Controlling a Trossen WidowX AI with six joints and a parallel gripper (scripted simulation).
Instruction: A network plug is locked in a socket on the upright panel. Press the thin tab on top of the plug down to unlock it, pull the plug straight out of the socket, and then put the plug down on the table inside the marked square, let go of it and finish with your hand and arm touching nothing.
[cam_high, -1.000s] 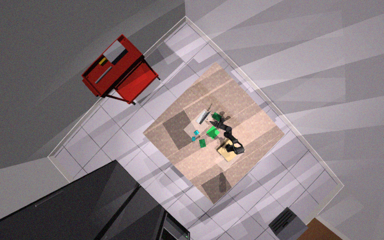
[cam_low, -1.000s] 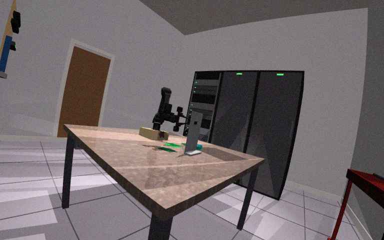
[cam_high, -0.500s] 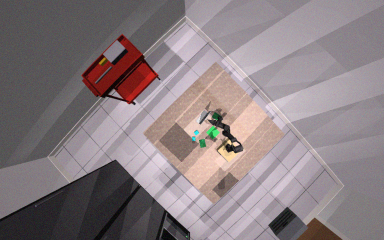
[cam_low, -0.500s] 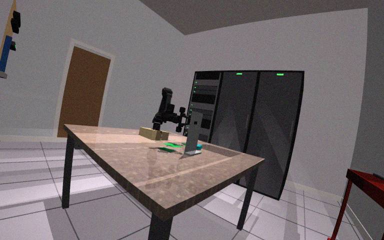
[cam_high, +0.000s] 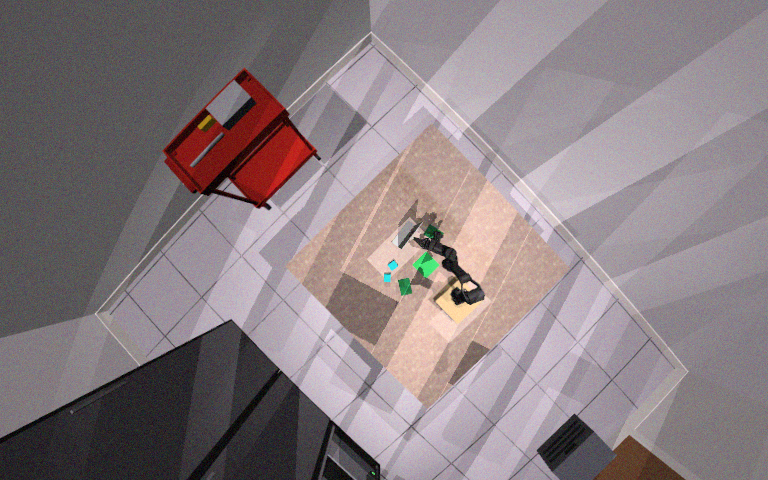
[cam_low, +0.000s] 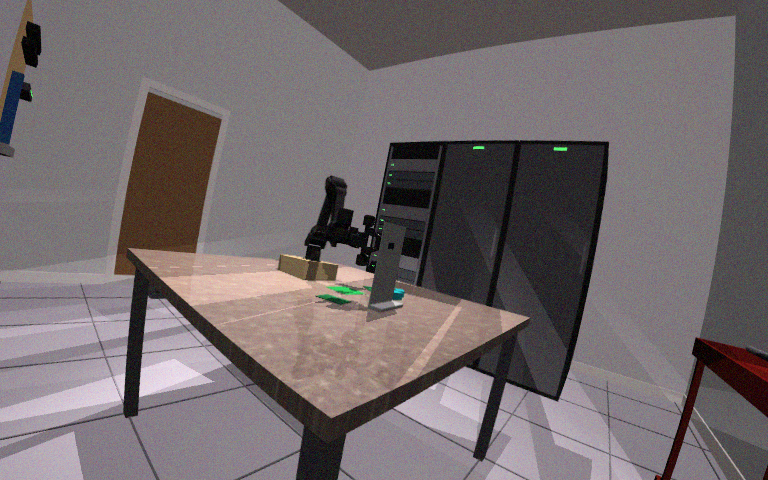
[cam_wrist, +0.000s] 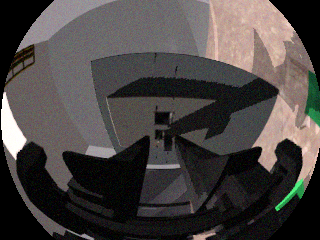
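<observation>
Right now my gripper tip is 190 mm past the green square, 50 mm to the right of it and 220 mm above it. Also, from my gripper tip: grey upright panel (30 mm ahead, 90 mm below); grey plug (10 mm ahead).
</observation>
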